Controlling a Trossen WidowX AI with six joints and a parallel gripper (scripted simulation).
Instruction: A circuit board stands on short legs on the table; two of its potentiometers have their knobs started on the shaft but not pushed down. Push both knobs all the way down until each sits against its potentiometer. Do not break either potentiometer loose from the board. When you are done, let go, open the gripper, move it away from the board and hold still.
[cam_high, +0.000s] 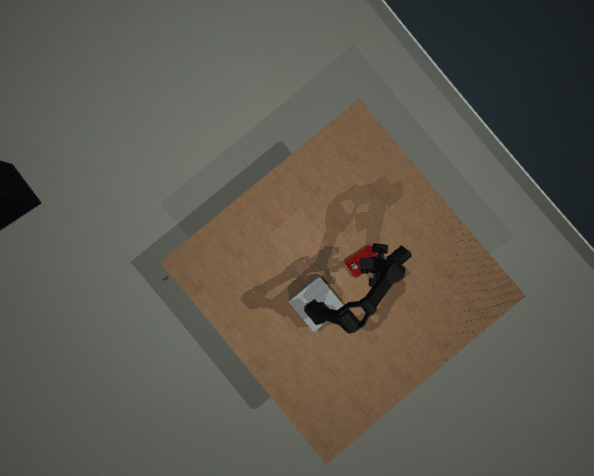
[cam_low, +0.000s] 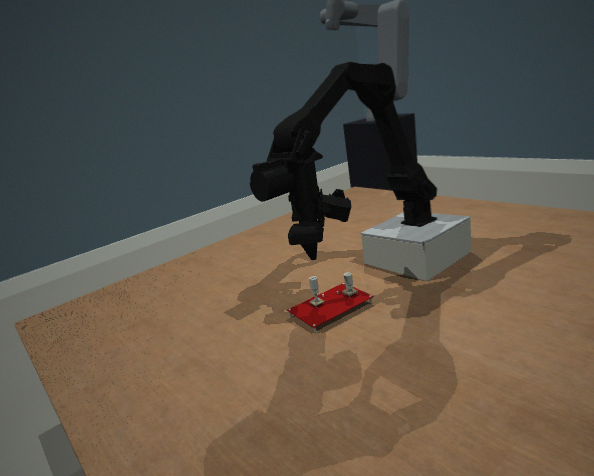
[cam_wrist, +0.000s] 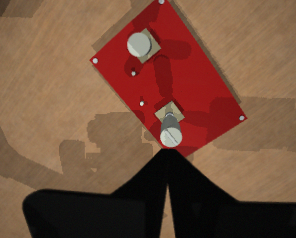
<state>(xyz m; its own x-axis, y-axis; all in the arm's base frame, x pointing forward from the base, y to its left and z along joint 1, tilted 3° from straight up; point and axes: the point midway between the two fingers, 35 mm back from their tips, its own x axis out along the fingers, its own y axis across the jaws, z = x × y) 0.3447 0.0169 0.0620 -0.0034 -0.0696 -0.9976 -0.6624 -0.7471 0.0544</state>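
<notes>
Right now the knob is 50 mm below my gripper tip and 10 mm ahead of it.
</notes>
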